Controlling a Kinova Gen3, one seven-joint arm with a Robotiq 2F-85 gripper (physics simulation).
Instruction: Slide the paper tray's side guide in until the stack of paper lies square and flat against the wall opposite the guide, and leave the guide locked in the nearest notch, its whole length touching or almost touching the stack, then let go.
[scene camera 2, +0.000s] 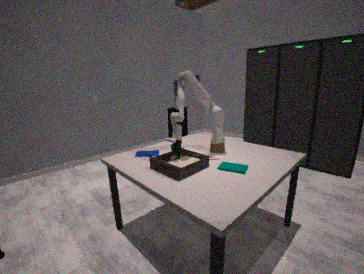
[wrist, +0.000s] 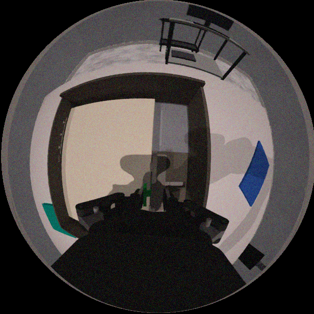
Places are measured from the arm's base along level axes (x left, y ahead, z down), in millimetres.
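Where they show: gripper, between the fingertips: (scene camera 2: 176, 158); arm's base, origin of its link: (scene camera 2: 217, 141).
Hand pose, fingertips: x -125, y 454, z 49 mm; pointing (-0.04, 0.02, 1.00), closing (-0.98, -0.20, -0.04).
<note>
Things, the pixels of their top centre, and the offset from my fingertips.
- dark paper tray, centre of its top: (scene camera 2: 179, 155) dy +50, dx +70, dz -50 mm
- cream paper stack, centre of its top: (scene camera 2: 184, 163) dy +52, dx +109, dz +2 mm
- blue flat block, centre of its top: (scene camera 2: 147, 153) dy -36, dx -378, dz +37 mm
- teal flat block, centre of its top: (scene camera 2: 233, 166) dy -147, dx +410, dz +27 mm
The dark paper tray (scene camera 2: 167, 169) (wrist: 199, 130) stands on the table. The cream paper stack (scene camera 2: 185, 163) (wrist: 105, 145) fills its left part in the wrist view and reaches close to the left wall; whether it touches there I cannot tell. The grey side guide (wrist: 157, 120) runs along the stack's right edge, touching or nearly touching it; its near end is hidden by my fingers. A green tab (wrist: 145, 194) shows by the guide's near end, between the fingertips. My gripper (scene camera 2: 176, 157) (wrist: 154, 192) is down in the tray, partly open around the guide's near end, gripping nothing. The notch is hidden.
A blue flat block (scene camera 2: 147, 153) (wrist: 255, 172) lies beyond the tray's guide side. A teal flat block (scene camera 2: 233, 167) (wrist: 57, 222) lies beyond the stack side. The tray's raised walls (wrist: 135, 87) surround the fingers. The arm's base stands on a brown block (scene camera 2: 217, 147).
</note>
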